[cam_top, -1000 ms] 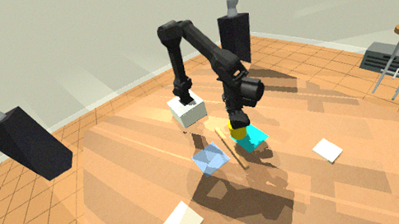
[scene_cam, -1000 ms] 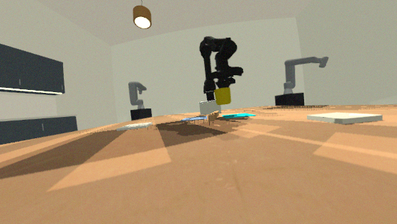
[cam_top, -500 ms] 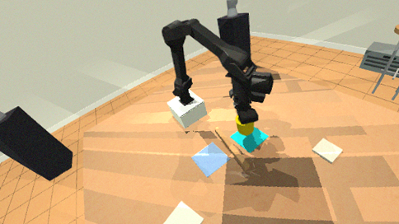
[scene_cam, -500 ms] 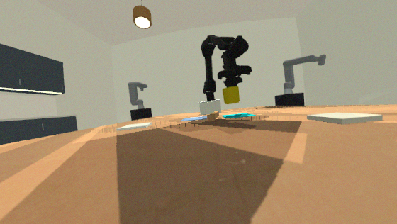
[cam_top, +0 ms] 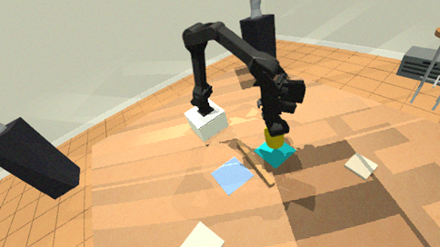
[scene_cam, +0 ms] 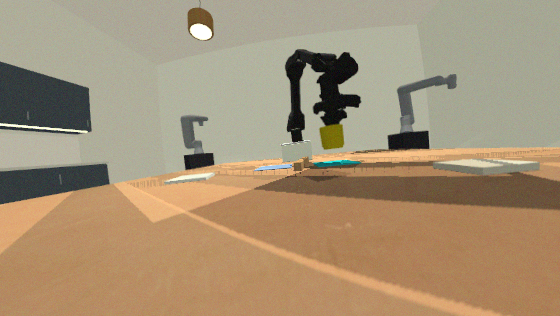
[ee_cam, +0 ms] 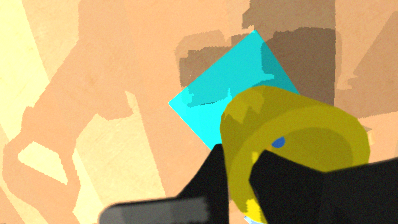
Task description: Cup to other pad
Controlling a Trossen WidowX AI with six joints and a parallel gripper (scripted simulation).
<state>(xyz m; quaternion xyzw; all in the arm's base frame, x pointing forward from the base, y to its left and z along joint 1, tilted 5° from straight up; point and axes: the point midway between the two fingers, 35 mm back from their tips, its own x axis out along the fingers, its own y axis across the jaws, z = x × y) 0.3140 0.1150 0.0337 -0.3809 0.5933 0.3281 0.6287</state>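
My gripper tip is now 9 cm above the cyan pad, 2 cm to the left of it and 2 cm short of it. The rest, counted from my gripper tip: thin wooden bar 11 cm to the right, 8 cm below, 1 cm ahead; blue marble 3 cm to the right, 3 cm ahead, 2 cm below; yellow cup 2 cm to the right, 2 cm ahead.
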